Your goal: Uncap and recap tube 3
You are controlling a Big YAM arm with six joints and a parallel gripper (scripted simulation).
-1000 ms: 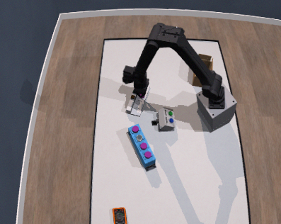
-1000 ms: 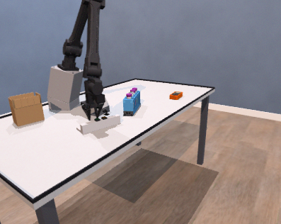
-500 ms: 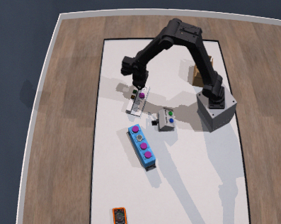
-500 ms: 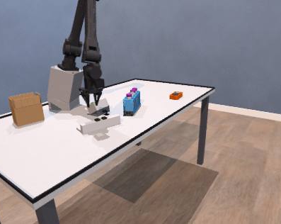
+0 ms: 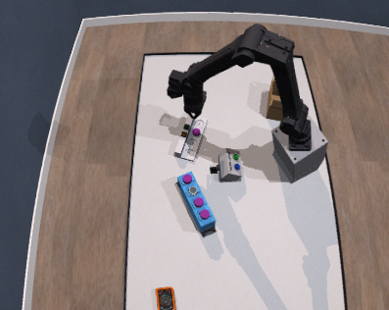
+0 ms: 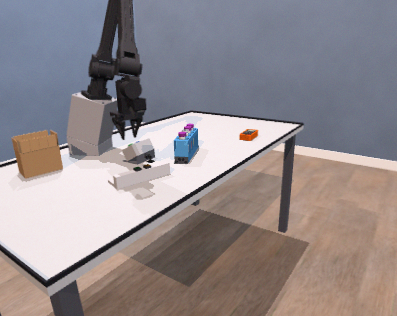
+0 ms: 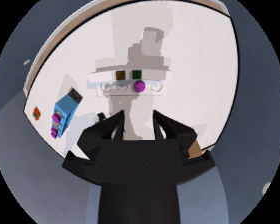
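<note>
Right now my hand is 190 mm past the green key, 120 mm to the right of it and 100 mm above it. The rest, counted from my hand: cardboard box (370 mm behind, 210 mm to the right, 100 mm below); then grey key housing (170 mm behind, 150 mm to the left, 110 mm below); then blue key (200 mm behind, 170 mm to the left, 100 mm below).
</note>
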